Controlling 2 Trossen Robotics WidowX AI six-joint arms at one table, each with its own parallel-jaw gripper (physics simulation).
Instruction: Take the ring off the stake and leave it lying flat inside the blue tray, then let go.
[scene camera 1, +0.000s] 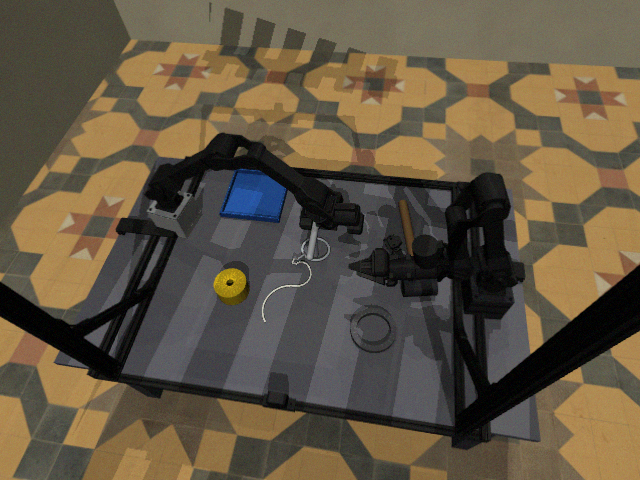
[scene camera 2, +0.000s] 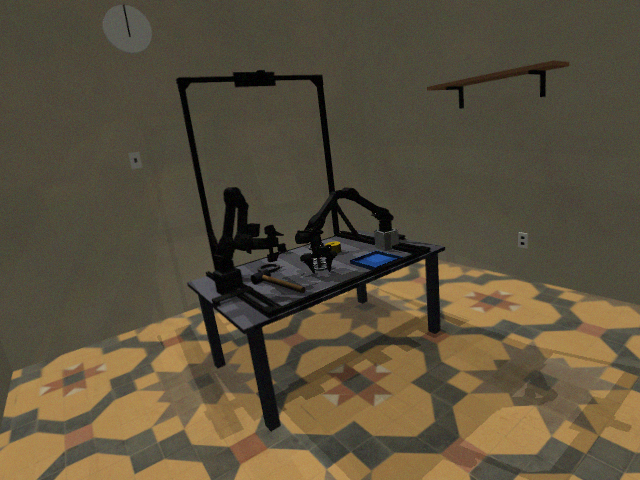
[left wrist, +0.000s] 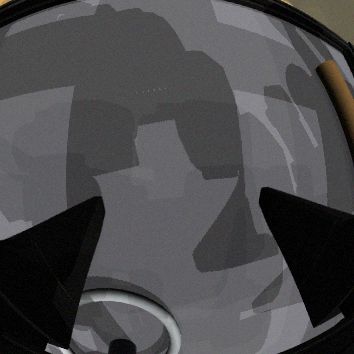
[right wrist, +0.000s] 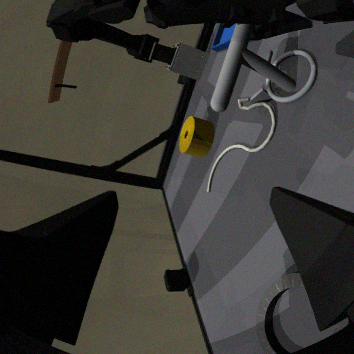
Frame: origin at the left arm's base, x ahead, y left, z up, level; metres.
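Seen in the pictures: left gripper, fingertip midpoint: (scene camera 1: 338, 226) (scene camera 2: 322, 272) (left wrist: 183, 200) (right wrist: 331, 19); right gripper, fingertip midpoint: (scene camera 1: 352, 269) (scene camera 2: 284, 243) (right wrist: 195, 197); left arm's base, origin of the base link: (scene camera 1: 169, 202) (scene camera 2: 385, 230) (right wrist: 171, 56); right arm's base, origin of the base link: (scene camera 1: 491, 283) (scene camera 2: 226, 270).
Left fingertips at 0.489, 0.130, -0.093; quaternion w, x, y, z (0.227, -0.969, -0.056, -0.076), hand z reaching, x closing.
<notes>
Offsets run from my left fingertips to a thing's top centre, as dx, dy, dz. "pt": to the spot under its first point.
A thin pale ring @[pt -0.002, -0.095, -0.001] (scene camera 1: 328, 251) (left wrist: 173, 327) (right wrist: 315, 72) is around the foot of the grey stake @[-0.037, -0.121, +0.095] (scene camera 1: 312, 240) (right wrist: 270, 70), whose upper part has a bar across it in the right wrist view. The blue tray @[-0.297, +0.041, +0.012] (scene camera 1: 255, 196) (scene camera 2: 377, 259) (right wrist: 223, 38) lies flat with no ring in it. My left gripper (scene camera 2: 320, 269) (left wrist: 183, 200) points down, open and empty, just beside the stake; the ring shows low between its fingers in the left wrist view. Its fingertips are hidden in scene camera 1. My right gripper (scene camera 1: 355, 267) (right wrist: 195, 197) is open and empty, to the right of the ring.
A white cord @[pt -0.086, -0.242, -0.006] (scene camera 1: 284, 286) (right wrist: 274, 125) lies by the ring. A yellow cylinder @[-0.221, -0.297, +0.039] (scene camera 1: 232, 289) (right wrist: 199, 137) stands on the left. A dark flat ring @[pt +0.144, -0.318, +0.005] (scene camera 1: 354, 333) lies near the front right. A wooden-handled hammer @[+0.226, -0.007, +0.039] (scene camera 1: 406, 222) (scene camera 2: 283, 282) (left wrist: 338, 97) lies by my right arm.
</notes>
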